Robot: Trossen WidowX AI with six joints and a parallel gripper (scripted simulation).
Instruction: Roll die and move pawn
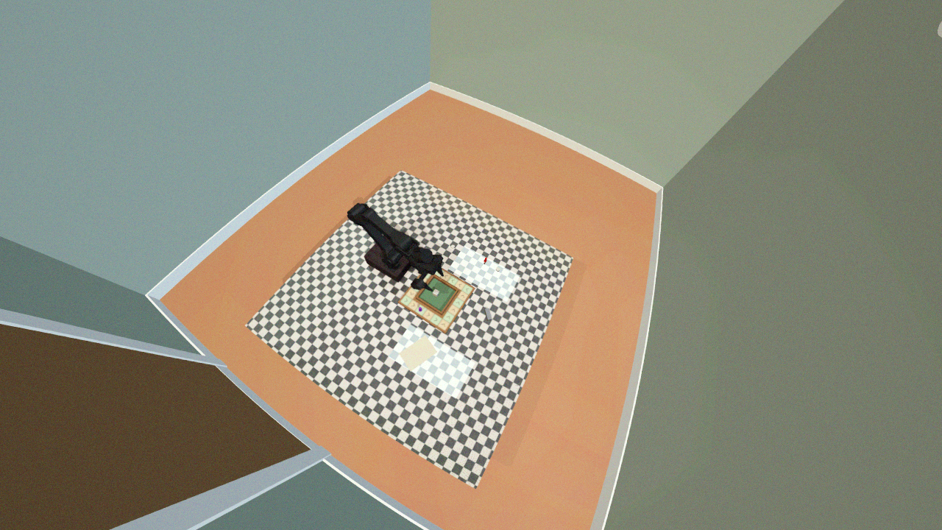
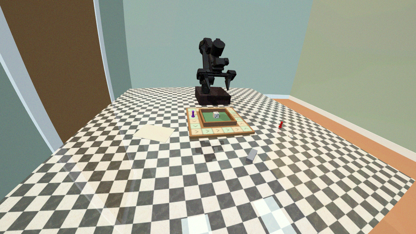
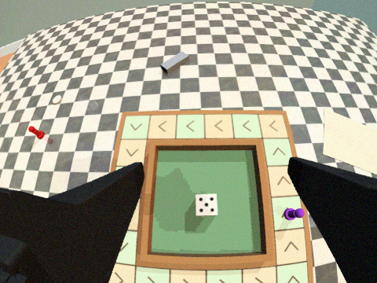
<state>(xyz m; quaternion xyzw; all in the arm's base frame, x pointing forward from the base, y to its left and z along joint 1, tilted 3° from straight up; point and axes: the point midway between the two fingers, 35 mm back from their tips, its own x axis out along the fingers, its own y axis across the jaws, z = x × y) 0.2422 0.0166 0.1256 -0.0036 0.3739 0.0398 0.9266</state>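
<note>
Now: the purple pawn 130 mm below my gripper tip, 110 mm to the right of it and 20 mm behind it. Round my gripper tip: green tray: 150 mm below; white die: 130 mm below, 10 mm behind; grey block: 270 mm ahead, 150 mm below, 70 mm to the left.
</note>
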